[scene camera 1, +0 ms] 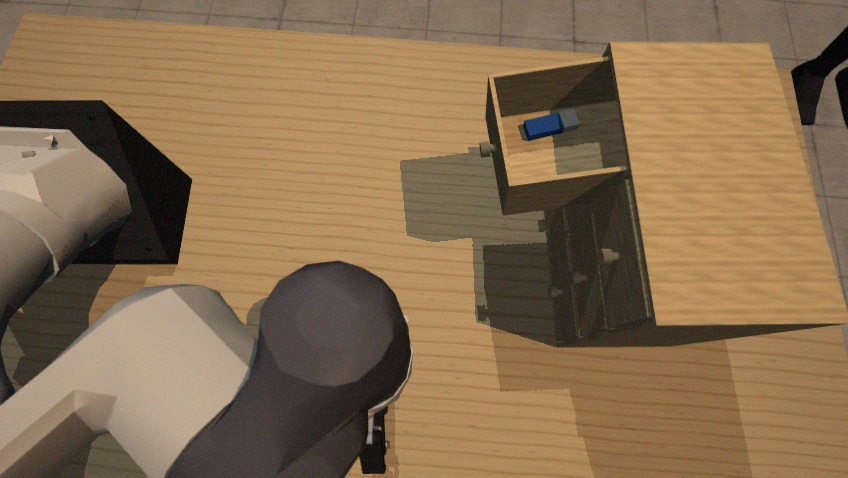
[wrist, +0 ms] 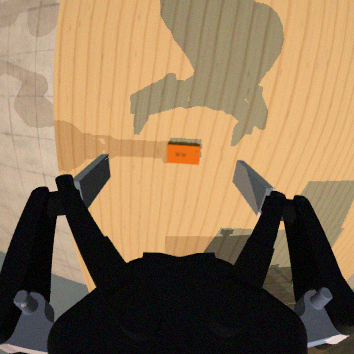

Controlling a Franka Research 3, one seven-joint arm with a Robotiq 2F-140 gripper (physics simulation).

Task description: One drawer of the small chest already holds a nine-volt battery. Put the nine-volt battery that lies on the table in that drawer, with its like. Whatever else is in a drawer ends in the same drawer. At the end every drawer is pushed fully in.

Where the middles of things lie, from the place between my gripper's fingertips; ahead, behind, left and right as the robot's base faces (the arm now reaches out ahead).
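Labels:
With the small chest (scene camera 1: 732,242) as my reference, I find my hand 26 cm to the right of it and 32 cm short of it. My hand is also 8 cm below the chest.

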